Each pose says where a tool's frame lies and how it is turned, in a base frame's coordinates. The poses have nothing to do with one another.
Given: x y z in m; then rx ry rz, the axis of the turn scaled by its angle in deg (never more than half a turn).
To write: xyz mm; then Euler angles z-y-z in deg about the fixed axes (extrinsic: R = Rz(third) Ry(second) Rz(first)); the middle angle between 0 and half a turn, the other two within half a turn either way. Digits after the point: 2 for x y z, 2 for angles.
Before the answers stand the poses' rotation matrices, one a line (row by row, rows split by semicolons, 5 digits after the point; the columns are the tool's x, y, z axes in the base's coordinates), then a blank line. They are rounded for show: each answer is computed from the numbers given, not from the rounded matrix.
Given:
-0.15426 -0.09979 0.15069 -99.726 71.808 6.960
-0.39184 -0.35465 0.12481 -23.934 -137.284 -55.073
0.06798 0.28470 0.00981 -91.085 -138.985 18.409
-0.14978 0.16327 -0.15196 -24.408 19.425 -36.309
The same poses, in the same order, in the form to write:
0.46891 -0.77809 0.41798; -0.68333 -0.01974 0.72984; -0.55963 -0.62785 -0.54095
-0.81707 0.45752 -0.35081; 0.08823 0.70054 0.70814; 0.56974 0.54765 -0.61276
-0.38888 0.87010 -0.30281; 0.91893 0.38982 -0.05999; 0.06585 -0.30159 -0.95116
0.75641 0.49441 0.42825; -0.63063 0.72503 0.27682; -0.17363 -0.47946 0.86021

-154.26 -99.79 150.69 -48.29 122.75 60.20
-391.84 -354.65 124.81 136.13 127.79 116.35
67.98 284.70 9.81 -102.32 162.02 -168.79
-149.78 163.27 -151.96 -70.09 30.66 32.88

